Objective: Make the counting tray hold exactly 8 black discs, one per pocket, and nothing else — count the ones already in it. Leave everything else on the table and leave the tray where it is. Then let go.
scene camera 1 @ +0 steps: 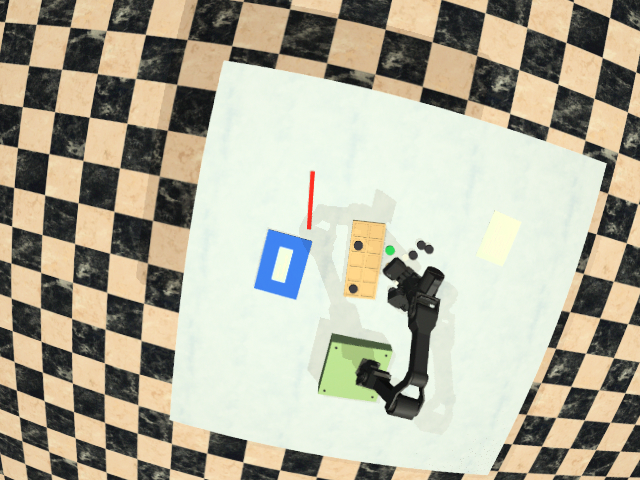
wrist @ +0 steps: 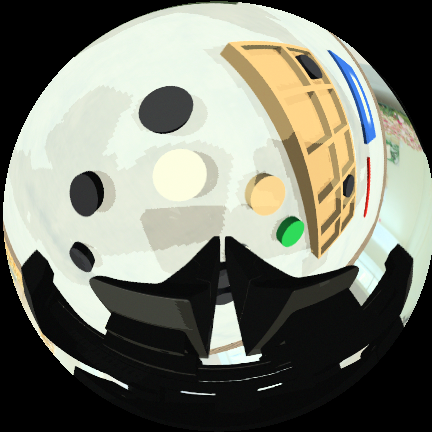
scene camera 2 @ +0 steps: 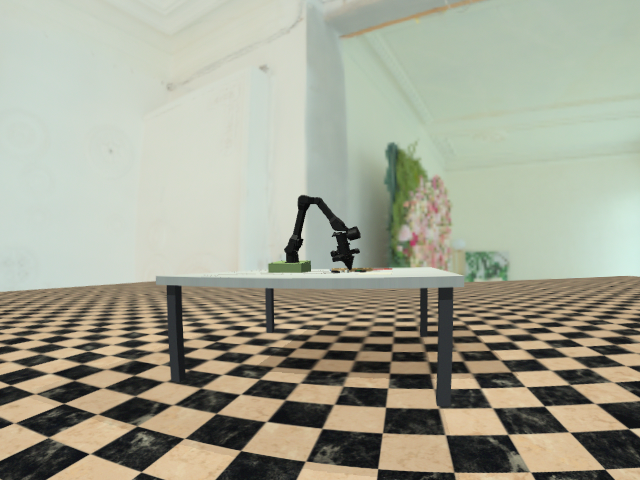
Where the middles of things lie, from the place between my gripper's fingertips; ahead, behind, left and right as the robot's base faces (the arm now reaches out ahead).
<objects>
Now: the tan disc [wrist: 264, 193] 2 cm behind my hand, 4 cm to the left of it and 1 cm below it. The rest, counted from my hand: tan counting tray [scene camera 1: 363, 266] (3 cm behind, 12 cm to the left).
</objects>
